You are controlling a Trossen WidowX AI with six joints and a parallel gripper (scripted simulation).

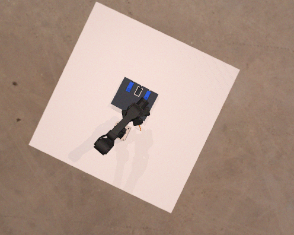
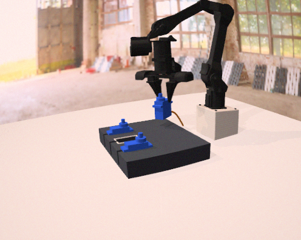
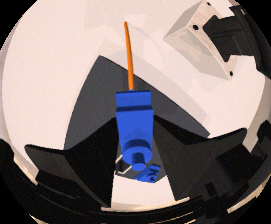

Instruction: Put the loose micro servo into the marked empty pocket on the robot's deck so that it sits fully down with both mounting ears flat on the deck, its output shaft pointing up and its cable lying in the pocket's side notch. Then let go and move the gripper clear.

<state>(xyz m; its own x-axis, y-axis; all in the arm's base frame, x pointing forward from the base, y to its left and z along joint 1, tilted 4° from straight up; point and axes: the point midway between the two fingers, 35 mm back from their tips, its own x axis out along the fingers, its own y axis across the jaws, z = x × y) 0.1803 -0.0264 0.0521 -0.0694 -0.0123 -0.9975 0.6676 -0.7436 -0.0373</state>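
The dark deck lies 40 mm ahead of my gripper tip, 80 mm to the left of it and 100 mm below it.
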